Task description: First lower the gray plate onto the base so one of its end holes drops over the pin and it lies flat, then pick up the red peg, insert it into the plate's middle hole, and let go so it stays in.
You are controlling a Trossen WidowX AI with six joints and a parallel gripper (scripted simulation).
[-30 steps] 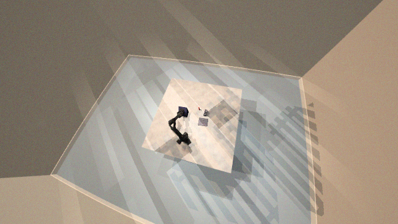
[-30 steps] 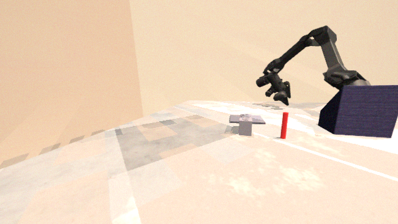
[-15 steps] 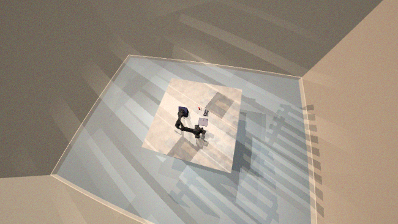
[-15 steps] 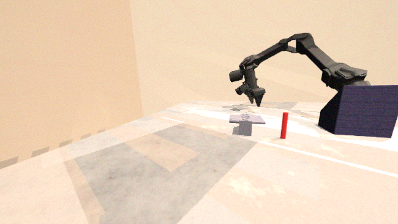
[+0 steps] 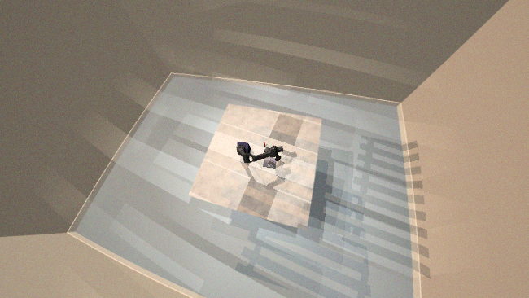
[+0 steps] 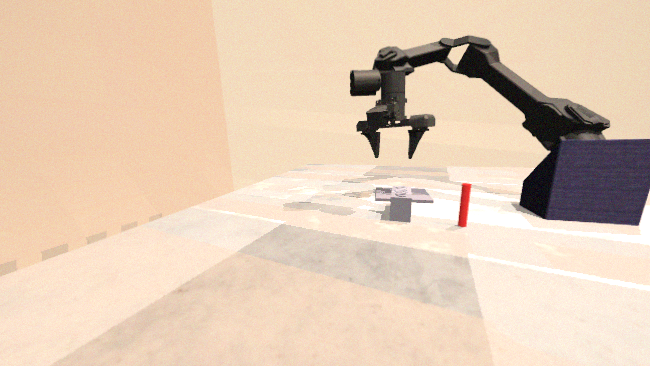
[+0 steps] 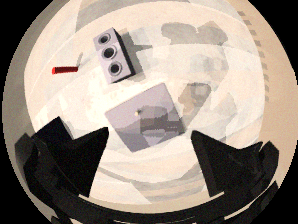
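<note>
Now: gripper tip 40 mm past the gray plate, 110 mm to the right of it and 70 mm above it. From my gripper tip the other things lie so: square base: 30 mm behind, 20 mm to the right, 100 mm below; then red peg: 150 mm behind, 140 mm to the left, 70 mm below.
</note>
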